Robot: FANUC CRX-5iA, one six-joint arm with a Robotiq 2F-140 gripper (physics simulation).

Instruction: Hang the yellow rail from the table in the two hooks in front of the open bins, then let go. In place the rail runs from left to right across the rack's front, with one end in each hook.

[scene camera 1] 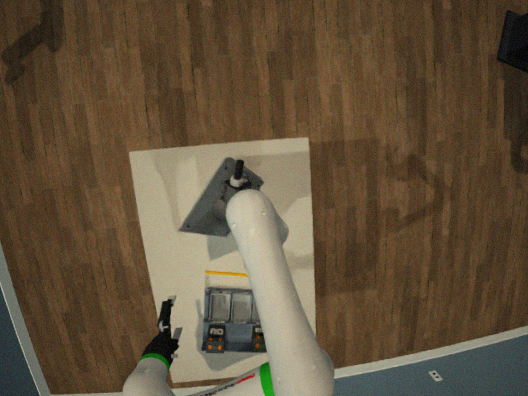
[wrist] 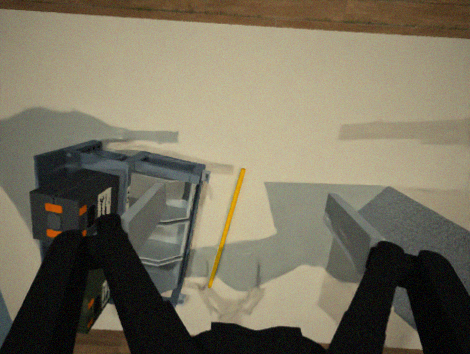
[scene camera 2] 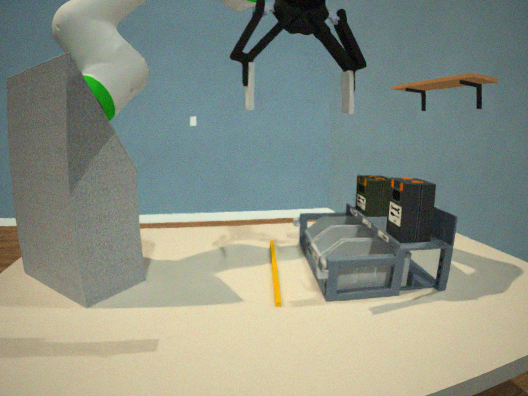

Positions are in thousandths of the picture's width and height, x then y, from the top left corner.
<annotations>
my gripper: scene camera 1 334, 789; wrist 522, 572; scene camera 2 571, 282
</annotations>
